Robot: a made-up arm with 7 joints.
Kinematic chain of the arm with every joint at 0, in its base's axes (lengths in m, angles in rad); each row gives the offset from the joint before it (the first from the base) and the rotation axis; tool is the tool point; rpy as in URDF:
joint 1: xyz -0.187 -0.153 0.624 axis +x
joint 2: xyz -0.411 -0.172 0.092 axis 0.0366 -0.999 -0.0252
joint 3: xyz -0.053 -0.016 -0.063 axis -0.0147 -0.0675 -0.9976
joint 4: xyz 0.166 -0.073 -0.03 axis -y
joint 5: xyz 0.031 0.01 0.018 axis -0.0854 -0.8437 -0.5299
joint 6: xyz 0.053 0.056 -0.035 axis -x
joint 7: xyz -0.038 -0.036 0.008 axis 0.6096 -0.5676 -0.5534
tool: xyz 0 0.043 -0.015 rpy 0.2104 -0.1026 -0.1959
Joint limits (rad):
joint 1: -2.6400..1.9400
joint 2: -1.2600..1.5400
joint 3: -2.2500..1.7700
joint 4: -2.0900..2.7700
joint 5: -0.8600..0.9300
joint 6: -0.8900..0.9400
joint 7: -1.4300..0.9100
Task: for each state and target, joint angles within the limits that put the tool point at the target. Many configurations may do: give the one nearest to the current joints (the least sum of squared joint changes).
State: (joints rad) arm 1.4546 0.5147 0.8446 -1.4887 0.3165 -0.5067 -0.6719
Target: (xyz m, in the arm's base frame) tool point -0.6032 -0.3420 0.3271
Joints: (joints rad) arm 0.8346 0.1113 1.3512 -1.2471 0.4670 -0.4685 -0.5940
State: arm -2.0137 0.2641 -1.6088 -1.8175 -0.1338 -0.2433 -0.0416
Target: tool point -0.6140 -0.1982 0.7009
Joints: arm -1.9371 0.3839 -1.6939 -1.7739 0.0580 -0.2409 0.0405
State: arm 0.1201 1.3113 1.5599 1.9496 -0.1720 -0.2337 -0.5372
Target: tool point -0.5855 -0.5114 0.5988
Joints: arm 0.0726 1.2695 1.6666 2.0917 -0.0142 -0.2349 -0.4286
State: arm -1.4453 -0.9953 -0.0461 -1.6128 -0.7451 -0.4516 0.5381
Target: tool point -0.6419 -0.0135 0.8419
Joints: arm -2.2821 -1.0922 0.4137 -1.6444 -0.8212 -0.4691 0.4924
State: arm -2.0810 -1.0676 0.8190 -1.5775 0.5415 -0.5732 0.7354
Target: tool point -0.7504 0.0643 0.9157
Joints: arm -2.0986 -1.2600 1.1008 -1.8507 0.6890 -0.5762 0.6989
